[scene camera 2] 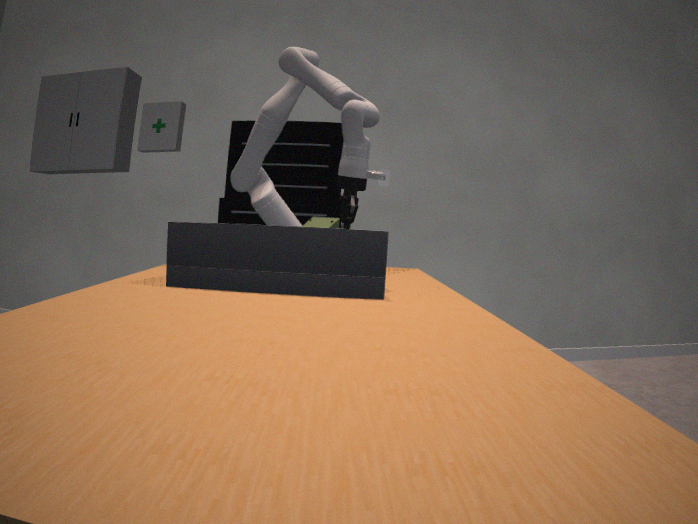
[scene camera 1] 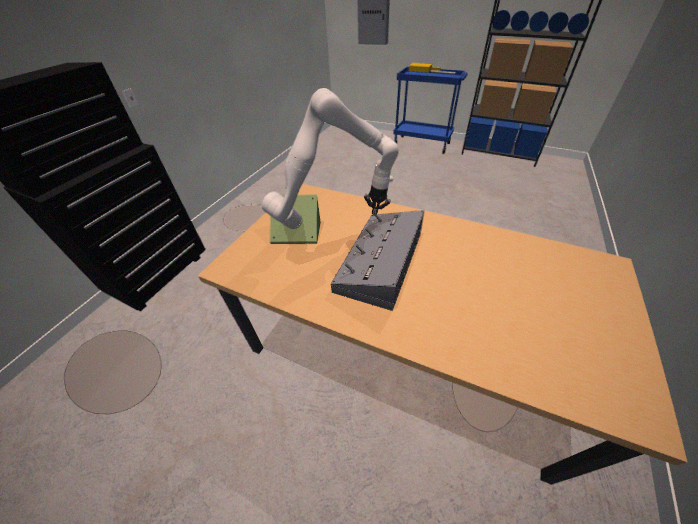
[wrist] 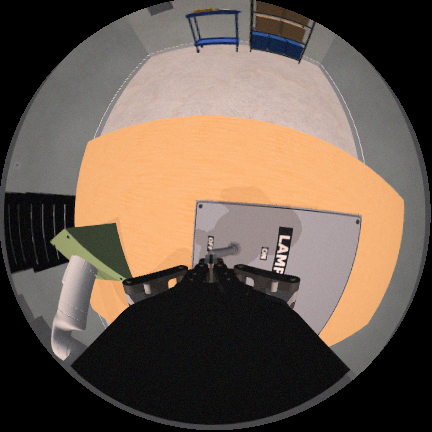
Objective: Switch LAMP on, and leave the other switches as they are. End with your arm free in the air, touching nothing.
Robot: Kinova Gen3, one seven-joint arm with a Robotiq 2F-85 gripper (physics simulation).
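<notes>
A grey sloped switch panel stands on the table. The LAMP label is on its far end. The LAMP lever leans to the OFF mark, away from the ON mark. My gripper is shut and empty. Its fingertips are right at the lever's tip on the OFF side; whether they touch is unclear. In scene camera 2 the panel's back hides the levers and the fingertips.
Three other levers stand in a row on the panel, also leaning toward the arm's base side. The arm's green base block is at the left of the wooden table.
</notes>
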